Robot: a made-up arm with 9 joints. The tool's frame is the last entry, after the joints. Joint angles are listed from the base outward.
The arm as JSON. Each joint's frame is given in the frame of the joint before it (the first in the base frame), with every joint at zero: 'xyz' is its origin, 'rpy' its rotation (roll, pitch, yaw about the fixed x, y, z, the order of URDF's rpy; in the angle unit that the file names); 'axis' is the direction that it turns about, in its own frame. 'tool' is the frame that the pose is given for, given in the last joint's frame.
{
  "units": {
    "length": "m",
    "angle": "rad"
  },
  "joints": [
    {
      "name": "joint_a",
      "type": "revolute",
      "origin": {
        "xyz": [
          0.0,
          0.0,
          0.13
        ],
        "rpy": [
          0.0,
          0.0,
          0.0
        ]
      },
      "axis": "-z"
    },
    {
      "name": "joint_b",
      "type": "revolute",
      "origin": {
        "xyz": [
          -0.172,
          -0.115,
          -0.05
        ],
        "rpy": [
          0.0,
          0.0,
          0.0
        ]
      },
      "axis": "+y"
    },
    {
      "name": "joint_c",
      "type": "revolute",
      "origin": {
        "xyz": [
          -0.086,
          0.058,
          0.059
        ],
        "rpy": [
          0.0,
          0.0,
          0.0
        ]
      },
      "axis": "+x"
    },
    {
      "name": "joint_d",
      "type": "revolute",
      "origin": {
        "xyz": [
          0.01,
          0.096,
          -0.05
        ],
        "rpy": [
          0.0,
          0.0,
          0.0
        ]
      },
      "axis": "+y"
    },
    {
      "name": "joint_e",
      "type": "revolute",
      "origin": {
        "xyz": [
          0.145,
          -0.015,
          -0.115
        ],
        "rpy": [
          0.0,
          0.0,
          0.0
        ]
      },
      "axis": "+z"
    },
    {
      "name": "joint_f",
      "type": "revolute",
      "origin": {
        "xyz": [
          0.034,
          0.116,
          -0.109
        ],
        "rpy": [
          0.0,
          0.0,
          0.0
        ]
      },
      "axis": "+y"
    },
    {
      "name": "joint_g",
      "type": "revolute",
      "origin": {
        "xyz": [
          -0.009,
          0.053,
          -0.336
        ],
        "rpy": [
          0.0,
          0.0,
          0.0
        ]
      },
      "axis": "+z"
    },
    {
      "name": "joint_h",
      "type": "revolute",
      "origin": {
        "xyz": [
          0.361,
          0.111,
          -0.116
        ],
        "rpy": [
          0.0,
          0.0,
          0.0
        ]
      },
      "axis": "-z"
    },
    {
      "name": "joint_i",
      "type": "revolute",
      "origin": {
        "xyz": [
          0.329,
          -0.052,
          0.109
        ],
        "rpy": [
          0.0,
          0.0,
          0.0
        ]
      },
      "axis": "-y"
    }
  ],
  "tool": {
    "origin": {
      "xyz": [
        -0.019,
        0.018,
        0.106
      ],
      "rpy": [
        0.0,
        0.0,
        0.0
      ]
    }
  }
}
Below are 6 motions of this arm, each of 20 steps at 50 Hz.
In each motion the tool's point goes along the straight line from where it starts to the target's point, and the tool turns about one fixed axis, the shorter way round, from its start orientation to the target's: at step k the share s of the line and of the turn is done. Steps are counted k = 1, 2, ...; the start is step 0. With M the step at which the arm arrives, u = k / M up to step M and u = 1 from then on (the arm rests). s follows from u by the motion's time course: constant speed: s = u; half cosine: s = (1 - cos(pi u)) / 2; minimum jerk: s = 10 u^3 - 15 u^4 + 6 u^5.
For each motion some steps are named. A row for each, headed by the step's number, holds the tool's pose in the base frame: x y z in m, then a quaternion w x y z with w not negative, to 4 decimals.
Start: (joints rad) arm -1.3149 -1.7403 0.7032 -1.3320 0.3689 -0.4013 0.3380 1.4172 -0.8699
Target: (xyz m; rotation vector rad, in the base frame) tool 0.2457 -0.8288 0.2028 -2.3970 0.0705 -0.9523
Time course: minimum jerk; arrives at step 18
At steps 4, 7, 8, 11, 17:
4: -0.0448 -0.8785 0.3128 0.0977 -0.8707 0.2357 -0.4205
7: 0.0250 -0.8665 0.2864 0.1421 -0.8826 0.1865 -0.4076
8: 0.0559 -0.8613 0.2747 0.1615 -0.8865 0.1644 -0.4013
11: 0.1518 -0.8449 0.2383 0.2209 -0.8935 0.0950 -0.3794
17: 0.2452 -0.8289 0.2030 0.2767 -0.8927 0.0266 -0.3548

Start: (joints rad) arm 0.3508 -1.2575 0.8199 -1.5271 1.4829 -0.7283 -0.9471 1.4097 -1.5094
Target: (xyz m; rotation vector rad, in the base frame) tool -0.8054 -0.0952 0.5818 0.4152 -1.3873 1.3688
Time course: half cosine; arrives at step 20
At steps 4, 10, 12, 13, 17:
4: -0.6129 0.0027 0.6530 0.5930 0.2991 -0.4528 0.5948
10: -0.6990 -0.0411 0.6212 0.5734 0.2446 -0.5140 0.5893
12: -0.7319 -0.0578 0.6090 0.5647 0.2233 -0.5364 0.5861
13: -0.7473 -0.0656 0.6033 0.5605 0.2133 -0.5467 0.5843
17: -0.7938 -0.0893 0.5861 0.5470 0.1826 -0.5771 0.5783

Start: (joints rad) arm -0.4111 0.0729 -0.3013 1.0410 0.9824 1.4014 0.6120 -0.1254 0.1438
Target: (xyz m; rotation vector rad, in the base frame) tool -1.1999 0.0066 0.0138 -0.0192 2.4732 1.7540
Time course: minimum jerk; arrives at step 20
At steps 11, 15, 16, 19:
11: -1.1647 -0.0807 0.0443 0.0709 0.0212 0.8538 0.5154
15: -1.1910 -0.0156 0.0216 0.0589 0.0007 0.8250 0.5621
16: -1.1949 -0.0058 0.0181 0.0570 -0.0024 0.8204 0.5690
19: -1.1998 0.0064 0.0139 0.0548 -0.0062 0.8146 0.5774

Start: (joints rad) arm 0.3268 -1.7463 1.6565 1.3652 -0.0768 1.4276 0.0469 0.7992 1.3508
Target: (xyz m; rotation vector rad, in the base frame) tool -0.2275 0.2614 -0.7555 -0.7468 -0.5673 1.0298
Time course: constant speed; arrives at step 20
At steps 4, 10, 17, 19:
4: -0.2680 0.1717 -0.7796 0.7806 -0.3133 -0.2955 0.4531
10: -0.2528 0.2053 -0.7706 0.7758 -0.3249 -0.2827 0.4612
17: -0.2351 0.2446 -0.7600 0.7698 -0.3383 -0.2677 0.4704
19: -0.2300 0.2558 -0.7570 0.7680 -0.3421 -0.2634 0.4730

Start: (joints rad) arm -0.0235 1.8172 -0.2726 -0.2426 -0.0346 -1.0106 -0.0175 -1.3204 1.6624
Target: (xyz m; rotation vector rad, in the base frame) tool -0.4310 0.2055 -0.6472 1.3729 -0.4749 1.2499
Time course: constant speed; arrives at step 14
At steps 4, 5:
4: -0.3711 0.4021 -0.5843 0.6126 0.6051 -0.3012 0.4097
5: -0.3770 0.3824 -0.5906 0.6096 0.6039 -0.2917 0.4226

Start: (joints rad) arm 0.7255 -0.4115 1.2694 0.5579 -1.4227 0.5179 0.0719 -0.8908 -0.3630
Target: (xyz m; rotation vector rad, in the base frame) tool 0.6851 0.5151 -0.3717 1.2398 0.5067 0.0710
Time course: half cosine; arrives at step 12
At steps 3, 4, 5, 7, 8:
3: 0.7352 0.5236 -0.2988 0.6809 0.7064 0.1933 0.0036
4: 0.7291 0.5225 -0.3077 0.6945 0.6915 0.1987 0.0072
5: 0.7221 0.5213 -0.3180 0.7100 0.6737 0.2048 0.0114
7: 0.7069 0.5188 -0.3401 0.7417 0.6341 0.2176 0.0203
8: 0.6998 0.5176 -0.3504 0.7558 0.6151 0.2233 0.0244

